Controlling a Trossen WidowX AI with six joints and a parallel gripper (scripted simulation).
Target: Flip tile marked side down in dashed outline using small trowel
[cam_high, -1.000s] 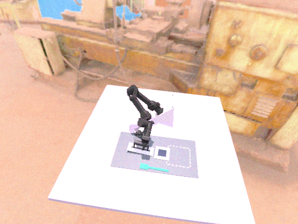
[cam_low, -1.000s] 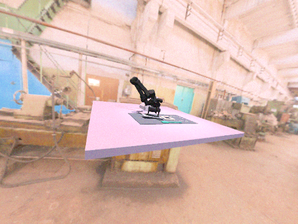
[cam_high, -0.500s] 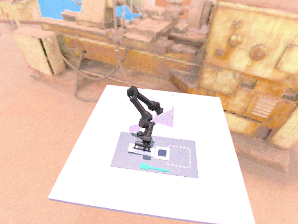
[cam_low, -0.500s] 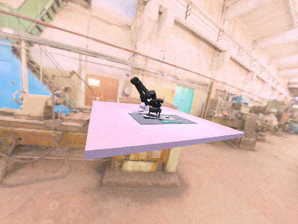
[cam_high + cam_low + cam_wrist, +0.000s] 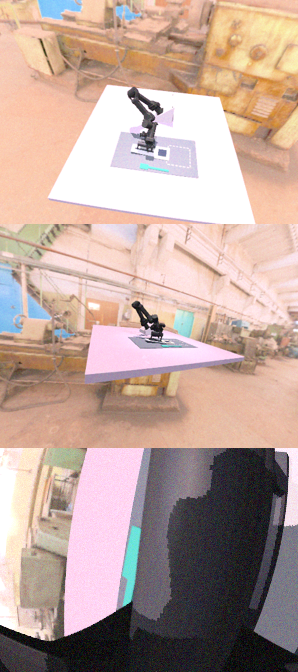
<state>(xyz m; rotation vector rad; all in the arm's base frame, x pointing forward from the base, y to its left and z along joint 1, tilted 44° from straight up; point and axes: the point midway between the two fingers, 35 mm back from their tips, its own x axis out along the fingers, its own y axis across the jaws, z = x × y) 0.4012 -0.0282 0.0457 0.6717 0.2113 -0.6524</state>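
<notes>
Right now my gripper tip is 8 cm above the grey mat, 7 cm to the right of it and 3 cm past it. The rest, counted from my gripper tip: teal flat tool: 11 cm ahead, 5 cm to the left, 5 cm below; then trowel: 3 cm behind, 1 cm below; then white tile: 12 cm to the left, 5 cm below, 3 cm behind.
</notes>
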